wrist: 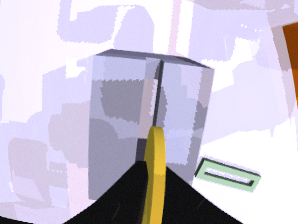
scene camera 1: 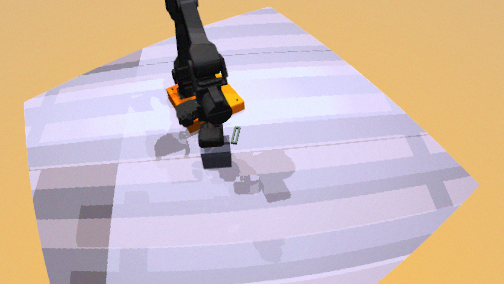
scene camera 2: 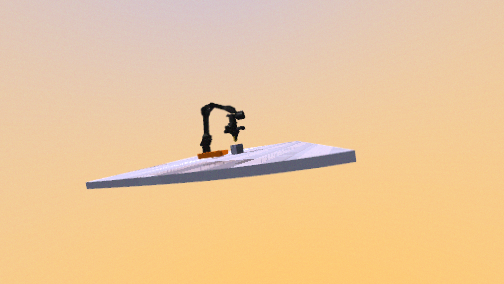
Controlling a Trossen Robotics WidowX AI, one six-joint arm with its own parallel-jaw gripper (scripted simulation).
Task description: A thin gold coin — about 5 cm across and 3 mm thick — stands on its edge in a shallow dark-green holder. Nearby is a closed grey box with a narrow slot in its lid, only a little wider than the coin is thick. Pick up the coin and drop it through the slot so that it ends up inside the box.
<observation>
My gripper holds a thin gold coin.
My gripper is seen too in the wrist view.
</observation>
